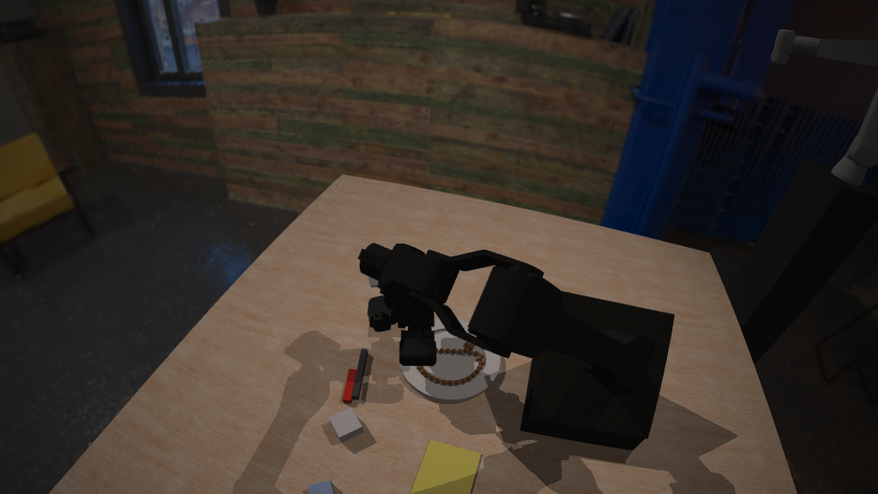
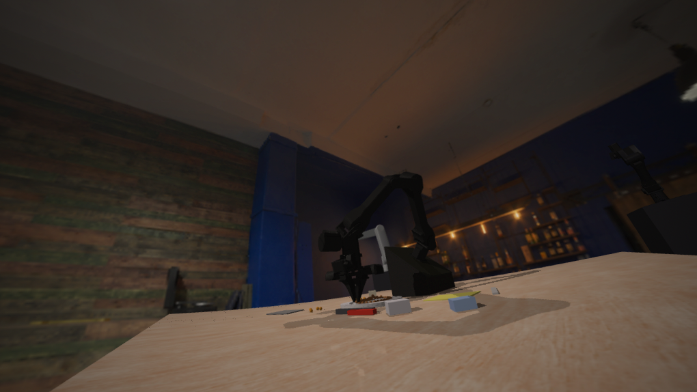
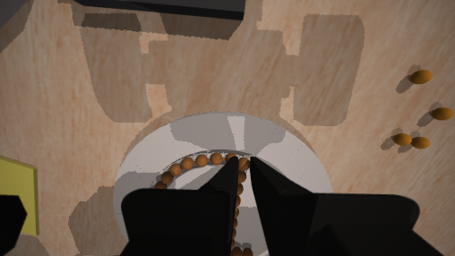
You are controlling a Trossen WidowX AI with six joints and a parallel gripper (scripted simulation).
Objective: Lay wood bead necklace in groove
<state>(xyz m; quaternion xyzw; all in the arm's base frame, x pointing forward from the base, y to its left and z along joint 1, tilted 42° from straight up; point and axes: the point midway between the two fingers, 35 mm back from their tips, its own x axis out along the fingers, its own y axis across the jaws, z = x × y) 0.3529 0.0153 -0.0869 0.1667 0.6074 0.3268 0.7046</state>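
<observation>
The round white bead board lies 7 cm behind my gripper tip and 1 cm below it. Round my gripper tip: grey block: 20 cm to the left, 7 cm ahead; then dark bar: 10 cm to the left, 9 cm ahead, 1 cm below; then pale cube: 21 cm behind, 12 cm to the right.
</observation>
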